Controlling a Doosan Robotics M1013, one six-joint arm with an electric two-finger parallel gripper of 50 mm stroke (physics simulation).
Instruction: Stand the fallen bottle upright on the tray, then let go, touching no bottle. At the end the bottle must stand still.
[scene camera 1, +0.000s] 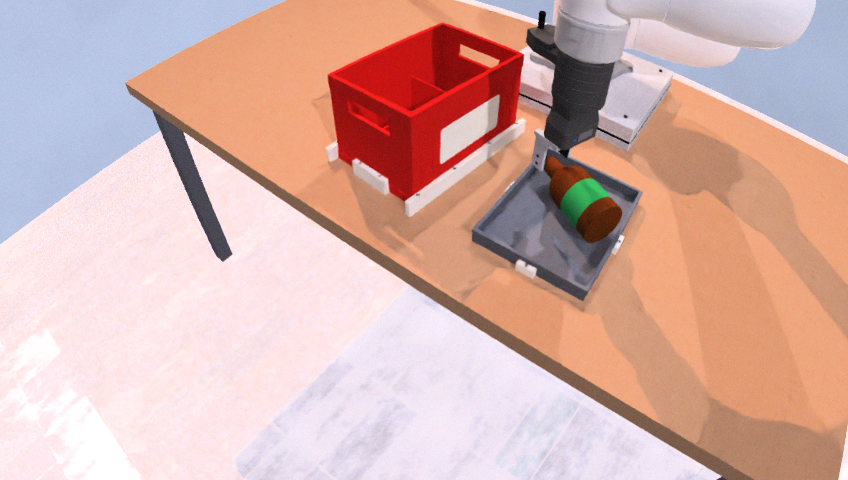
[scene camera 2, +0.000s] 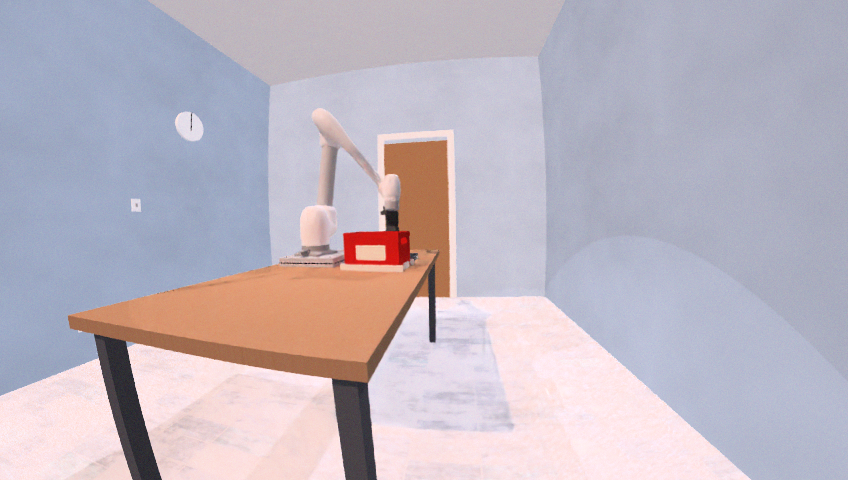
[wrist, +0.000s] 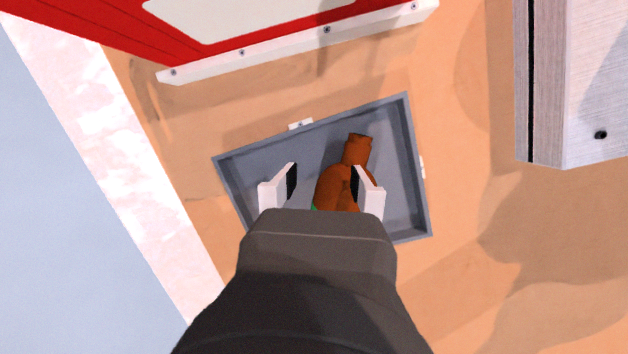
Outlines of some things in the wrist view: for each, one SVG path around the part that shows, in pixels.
My gripper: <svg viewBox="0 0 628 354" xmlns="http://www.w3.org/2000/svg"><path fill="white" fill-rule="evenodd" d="M170 353L434 354L425 338L418 332L396 291L397 253L382 224L386 191L383 187L375 187L360 165L352 165L350 189L354 203L358 204L360 212L282 208L286 199L290 199L297 185L297 163L288 162L270 182L261 182L257 186L260 215L240 241L235 275L216 299L193 319Z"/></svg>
A brown bottle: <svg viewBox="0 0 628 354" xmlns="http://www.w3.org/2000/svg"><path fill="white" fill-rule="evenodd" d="M372 137L349 133L348 140L345 141L341 161L326 168L317 180L311 210L360 212L358 204L354 203L350 189L351 166L360 165L373 185L377 187L373 175L366 169L372 149Z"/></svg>
